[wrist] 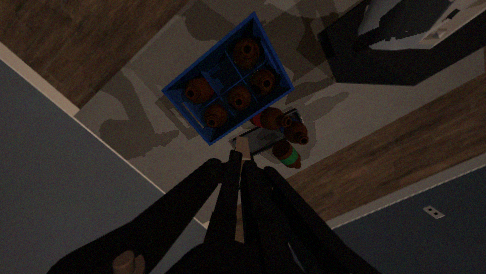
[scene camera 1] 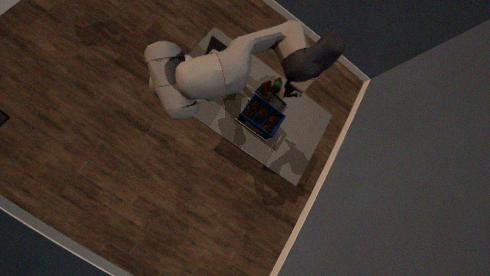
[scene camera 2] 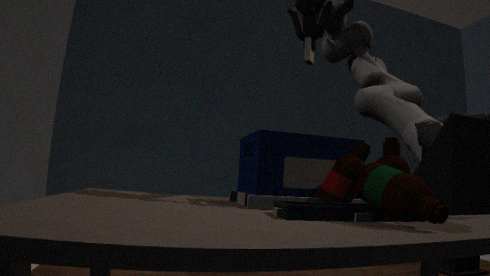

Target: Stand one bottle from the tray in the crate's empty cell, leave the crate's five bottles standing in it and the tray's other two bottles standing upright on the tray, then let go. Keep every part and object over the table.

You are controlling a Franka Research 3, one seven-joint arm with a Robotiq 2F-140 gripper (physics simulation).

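Note:
The blue crate (scene camera 1: pixel 284 121) (scene camera 2: pixel 251 167) (wrist: pixel 194 73) holds several upright brown bottles; one cell (wrist: pixel 221 71) is empty, at the middle of one long side. The tray (scene camera 2: pixel 320 211) (wrist: pixel 262 138) lies beside the crate. A red-labelled bottle (scene camera 2: pixel 337 183) (wrist: pixel 271 118) leans on the tray near the crate. A green-labelled bottle (scene camera 1: pixel 277 84) (scene camera 2: pixel 382 185) (wrist: pixel 286 154) is tipped over, its neck low and outward past the tray. A third bottle (scene camera 2: pixel 392 147) (wrist: pixel 296 133) is partly hidden behind them in scene camera 2 and looks roughly upright. My gripper (scene camera 2: pixel 309 54) (wrist: pixel 240 145) is shut and empty, high above the objects.
The pale table (scene camera 1: pixel 312 127) (scene camera 2: pixel 125 217) carries everything. The dark arm base (scene camera 2: pixel 457 165) (wrist: pixel 375 70) stands near the tray and bottles. A low rail (scene camera 2: pixel 265 201) runs along the crate's foot. The table's front edge (scene camera 2: pixel 225 252) shows in scene camera 2.

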